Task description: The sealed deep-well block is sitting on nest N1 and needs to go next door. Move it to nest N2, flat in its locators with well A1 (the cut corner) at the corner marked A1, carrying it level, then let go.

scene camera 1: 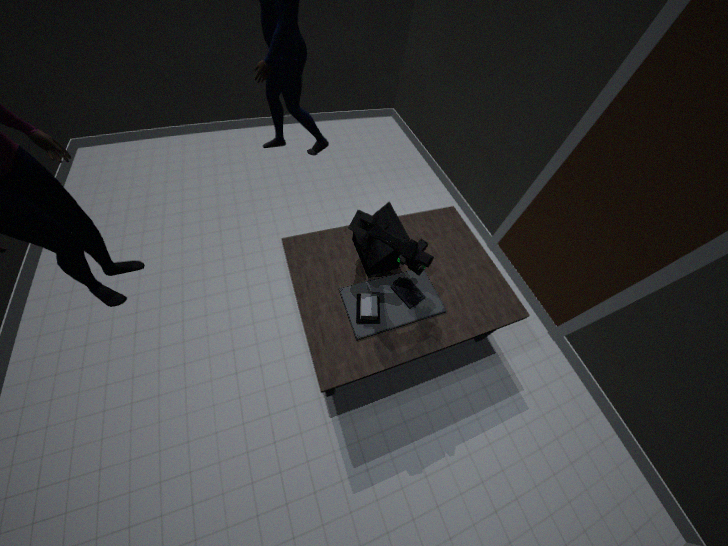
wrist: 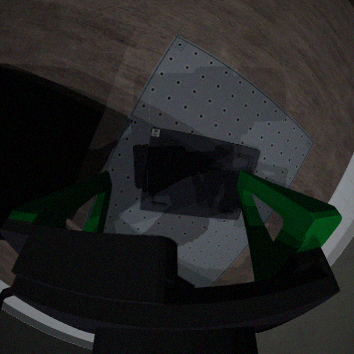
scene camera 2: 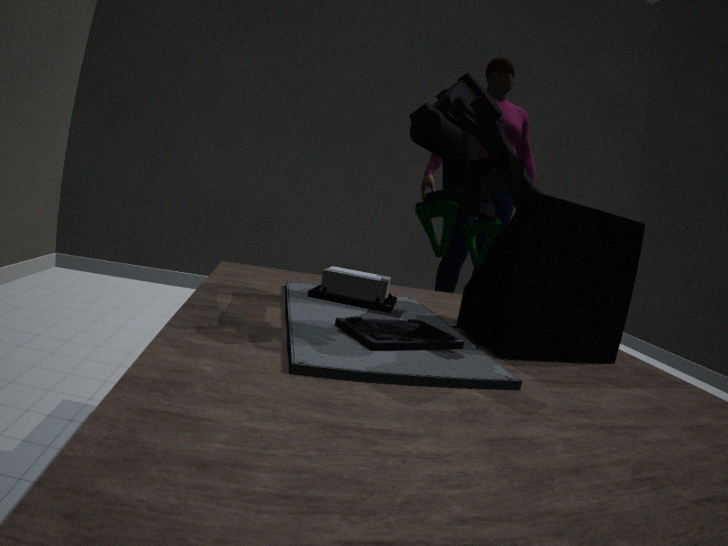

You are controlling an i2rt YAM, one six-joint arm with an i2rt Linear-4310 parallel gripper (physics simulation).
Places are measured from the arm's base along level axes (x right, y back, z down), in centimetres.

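Pixels of known places: gripper, fingertip midpoint: [scene camera 1: 411, 269] [wrist: 174, 177] [scene camera 2: 460, 262]; arm's base, link origin: [scene camera 2: 557, 266].
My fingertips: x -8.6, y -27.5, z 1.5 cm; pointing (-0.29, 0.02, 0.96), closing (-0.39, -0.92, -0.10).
Observation:
Ahead of a thing's pixels: the offset from my fingertips to its top centre. Level surfaces: height alone.
The sealed block @(dy -7.0, dx +27.5, dz +7.6 cm) [scene camera 1: 369, 305] [scene camera 2: 355, 284], pale and box-shaped, sits flat on a black nest [scene camera 1: 368, 320] [scene camera 2: 349, 300], N1. The other nest @(dy -6.6, dx +2.4, dz +11.2 cm) [scene camera 2: 414, 345] [wrist: 215, 141], N2, is dark and low, with raised edge pieces and no block on it; a small pale label shows at one corner in the wrist view. My gripper [scene camera 1: 409, 264] [scene camera 2: 458, 261] [wrist: 174, 177] is open and empty, high above the board on N2's side and well away from the block. The block does not show in the wrist view. Its cut corner and the A1 mark cannot be made out.
Both nests stand on a grey perforated board [scene camera 1: 435, 302] [scene camera 2: 317, 349] [wrist: 200, 92] on the wooden table @(dz +14.2 cm) [scene camera 1: 482, 282] [scene camera 2: 352, 446]. A large black box-like body [scene camera 1: 373, 246] [scene camera 2: 564, 287] stands behind the board, at the arm. Two people stand beyond the table. Shadows fall across the board.

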